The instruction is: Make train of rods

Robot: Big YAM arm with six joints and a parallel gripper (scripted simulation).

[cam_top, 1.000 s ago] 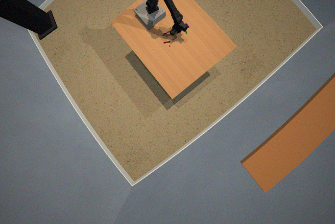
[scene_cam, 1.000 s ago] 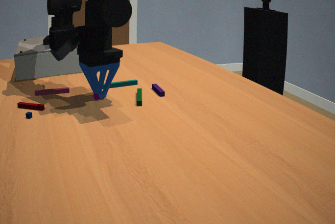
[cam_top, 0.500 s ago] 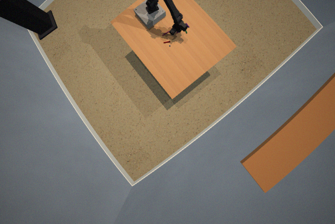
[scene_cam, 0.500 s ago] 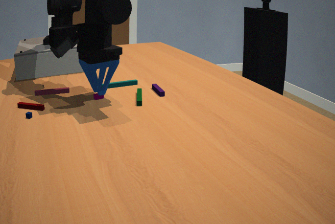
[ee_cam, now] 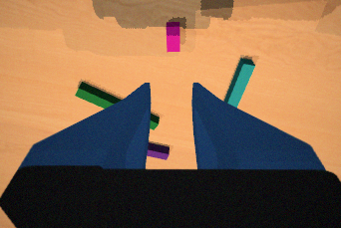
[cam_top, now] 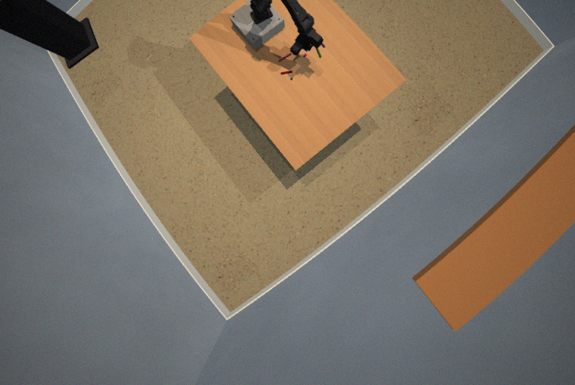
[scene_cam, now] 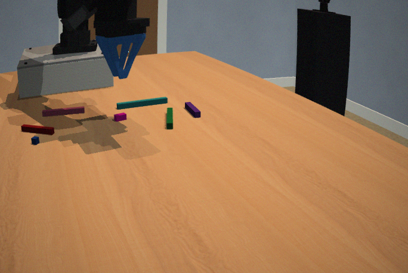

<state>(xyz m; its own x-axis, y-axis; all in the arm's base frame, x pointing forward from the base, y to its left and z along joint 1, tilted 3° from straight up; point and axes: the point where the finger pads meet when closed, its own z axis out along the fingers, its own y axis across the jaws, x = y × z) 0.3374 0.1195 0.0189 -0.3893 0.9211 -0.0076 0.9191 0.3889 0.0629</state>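
Right now my hand is 20 mm short of the green rod, 80 mm to the right of it and 80 mm above it. Also, from my hand: turquoise rod (70 mm behind, 40 mm to the left, 80 mm below); then magenta rod (80 mm below); then purple rod (20 mm behind, 130 mm to the left, 80 mm below).
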